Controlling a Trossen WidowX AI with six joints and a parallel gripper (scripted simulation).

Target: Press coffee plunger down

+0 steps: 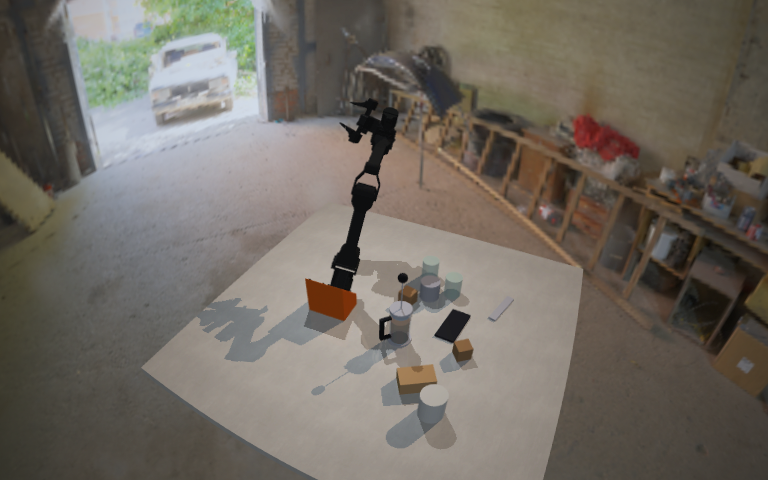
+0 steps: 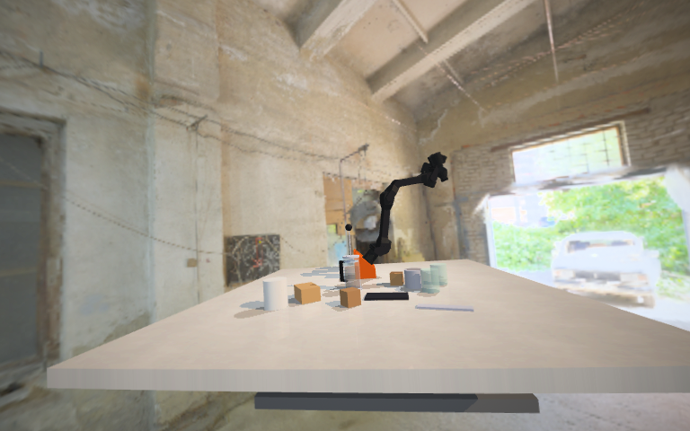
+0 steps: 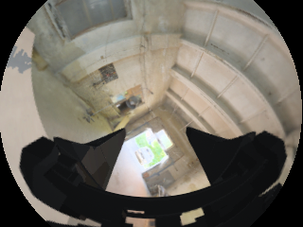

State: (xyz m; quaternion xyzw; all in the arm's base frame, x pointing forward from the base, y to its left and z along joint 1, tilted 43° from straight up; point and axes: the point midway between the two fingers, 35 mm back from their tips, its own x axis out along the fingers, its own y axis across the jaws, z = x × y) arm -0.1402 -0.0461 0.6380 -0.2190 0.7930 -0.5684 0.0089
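Now: gripper tip 480 mm short of the glass coffee press, 450 mm to the left of it and 440 mm above it. Round my gripper tip: white cylinder 710 mm ahead, 670 mm to the right, 530 mm below; black slab 620 mm ahead, 290 mm to the right, 570 mm below.
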